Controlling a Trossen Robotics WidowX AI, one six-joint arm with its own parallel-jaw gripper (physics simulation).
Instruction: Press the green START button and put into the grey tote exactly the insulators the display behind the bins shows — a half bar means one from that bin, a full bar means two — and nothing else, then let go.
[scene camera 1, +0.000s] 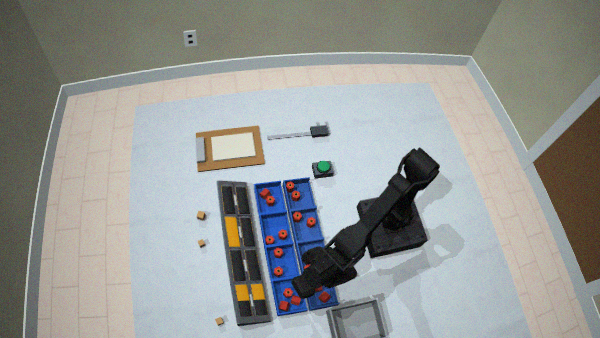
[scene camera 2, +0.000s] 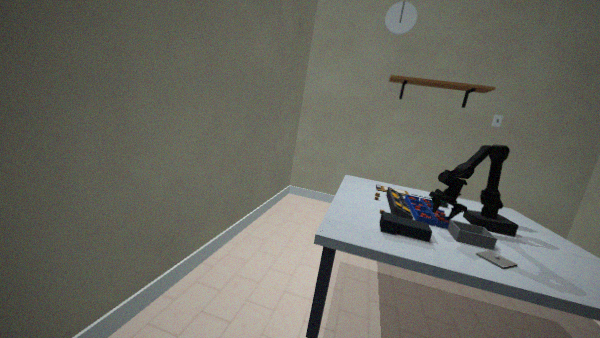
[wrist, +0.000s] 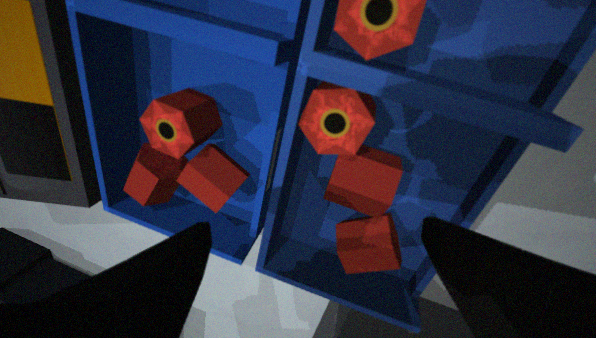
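My gripper (scene camera 2: 443, 214) (wrist: 317, 230) is open and empty, fingers spread above the near end of the right bin column; the arm hides the fingertips in scene camera 1. That end bin holds three red insulators: one upright (wrist: 334, 122) and two lying (wrist: 367, 180) (wrist: 370, 245). The neighbouring left end bin also holds three. The blue bins (scene camera 1: 274, 222) stand in two columns of four. The display (scene camera 1: 253, 321) (wrist: 57, 75) shows a full amber bar second from the far end, left, and half bars in both nearest cells. The green START button (scene camera 1: 324, 166) stands beyond the bins. The grey tote (scene camera 1: 382, 320) (scene camera 2: 470, 237) shows no insulator in its visible part.
A clipboard (scene camera 1: 260, 150) and a dark device with a strip (scene camera 1: 319, 131) lie at the far side. Small wooden cubes (scene camera 1: 201, 215) (scene camera 1: 219, 321) lie left of the display. A black box (scene camera 2: 405, 227) and a flat slab (scene camera 2: 496, 259) lie near the table's near edge.
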